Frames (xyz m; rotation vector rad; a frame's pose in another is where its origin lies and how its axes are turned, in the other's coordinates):
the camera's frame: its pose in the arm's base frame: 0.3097 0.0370 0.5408 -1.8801 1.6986 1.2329
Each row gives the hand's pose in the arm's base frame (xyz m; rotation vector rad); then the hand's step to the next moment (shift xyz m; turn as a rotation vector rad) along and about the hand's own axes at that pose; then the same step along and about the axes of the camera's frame.
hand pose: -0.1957 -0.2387 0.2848 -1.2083 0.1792 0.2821
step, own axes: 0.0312 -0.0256 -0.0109 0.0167 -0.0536 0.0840
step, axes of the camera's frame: -0.0012 -0.0282 -0.0309 -0.0983 -0.0223 -0.0074
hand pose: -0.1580 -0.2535 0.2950 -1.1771 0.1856 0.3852
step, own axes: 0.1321 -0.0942 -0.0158 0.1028 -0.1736 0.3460
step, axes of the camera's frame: -0.0233 -0.1328 -0.0916 -0.3804 -0.1249 0.0108
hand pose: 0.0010 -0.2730 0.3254 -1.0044 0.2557 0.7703
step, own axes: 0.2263 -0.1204 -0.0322 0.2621 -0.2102 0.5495
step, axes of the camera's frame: -0.0035 -0.2564 -0.0314 -0.5759 -0.2665 0.1099
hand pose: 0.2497 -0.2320 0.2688 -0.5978 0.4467 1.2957
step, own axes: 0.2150 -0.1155 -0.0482 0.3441 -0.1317 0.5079
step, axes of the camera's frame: 0.0294 -0.2220 0.1083 -0.5296 -0.2539 0.2209
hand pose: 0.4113 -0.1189 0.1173 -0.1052 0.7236 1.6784
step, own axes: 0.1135 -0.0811 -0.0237 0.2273 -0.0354 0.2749
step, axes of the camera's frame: 0.0166 -0.0875 0.1099 -0.3013 -0.1067 0.1622
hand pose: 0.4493 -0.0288 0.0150 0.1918 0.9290 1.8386
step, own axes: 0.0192 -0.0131 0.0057 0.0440 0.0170 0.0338
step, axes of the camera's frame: -0.0064 -0.0114 0.0201 -0.0490 0.0086 0.0298
